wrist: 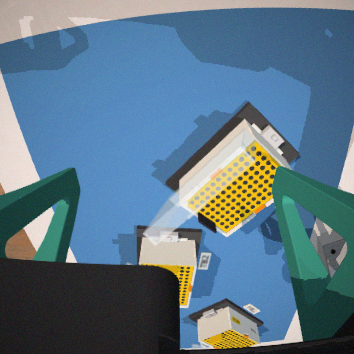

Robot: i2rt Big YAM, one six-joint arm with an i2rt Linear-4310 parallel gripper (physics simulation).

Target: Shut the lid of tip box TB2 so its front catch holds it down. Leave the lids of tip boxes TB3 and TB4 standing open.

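Frame: origin at the arm's base, x left, y back, z up, level; centimetres.
Where they show: gripper, fingertip midpoint: (175,177).
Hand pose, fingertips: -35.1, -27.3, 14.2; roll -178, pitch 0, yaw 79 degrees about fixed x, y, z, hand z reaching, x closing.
Things, the pixels of their centre, and the offset from my fingertips, as dx, dy, dz. "spot": a spot on its surface instead. Level surfaces: height alone.
- printed TB2 label at a spot on its surface: (204,261) spot: +32.6, -1.4, -21.3
- tip box TB2 at the middle of its body: (172,273) +30.9, -6.8, -18.2
- larger-looking tip box at the middle of its body: (239,194) +13.7, +4.9, -15.1
- blue mat at its surface level: dz -21.5
My gripper (175,177) is open and empty, high above the boxes, its green fingers wide apart. The box beside the printed TB2 label (204,261) is tip box TB2 (167,254), low and left of centre, with a pale end and a yellow perforated top. The black gripper body hides its lower left part, and its lid cannot be made out. A larger-looking tip box (237,192) lies between the fingertips, toward the right one; its clear lid (167,216) stands open at its left side, overlapping TB2's back edge in view. Its TB number is not readable.
Another tip box (227,325) stands at the bottom, partly cut off; its label (251,308) is unreadable and its lid is not distinguishable. The boxes sit on dark bases on a blue mat (110,110). A grey metal part (332,251) shows through the right finger's opening.
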